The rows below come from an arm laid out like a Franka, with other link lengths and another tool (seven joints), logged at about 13 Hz.
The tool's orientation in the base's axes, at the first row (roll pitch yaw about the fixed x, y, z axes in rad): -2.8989, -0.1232, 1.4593
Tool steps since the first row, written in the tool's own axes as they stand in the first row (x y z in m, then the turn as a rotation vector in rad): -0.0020, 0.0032, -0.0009, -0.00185, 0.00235, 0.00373; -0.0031, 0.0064, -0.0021, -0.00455, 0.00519, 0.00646; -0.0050, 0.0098, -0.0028, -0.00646, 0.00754, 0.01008; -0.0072, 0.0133, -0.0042, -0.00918, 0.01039, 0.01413; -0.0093, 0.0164, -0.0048, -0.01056, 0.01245, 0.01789; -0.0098, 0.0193, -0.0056, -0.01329, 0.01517, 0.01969; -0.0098, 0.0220, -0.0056, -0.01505, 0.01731, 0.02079; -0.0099, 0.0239, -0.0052, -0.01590, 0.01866, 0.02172
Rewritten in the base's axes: 0.0031, -0.0024, -0.0001, 0.00123, -0.00147, -0.00438; 0.0063, -0.0039, 0.0001, 0.00306, -0.00396, -0.00802; 0.0096, -0.0061, -0.0003, 0.00431, -0.00550, -0.01230; 0.0130, -0.0088, 0.0000, 0.00586, -0.00782, -0.01722; 0.0159, -0.0112, -0.0004, 0.00685, -0.00879, -0.02150; 0.0189, -0.0120, -0.0004, 0.00878, -0.01144, -0.02422; 0.0215, -0.0122, -0.0011, 0.01040, -0.01318, -0.02601; 0.0232, -0.0124, -0.0019, 0.01141, -0.01399, -0.02733
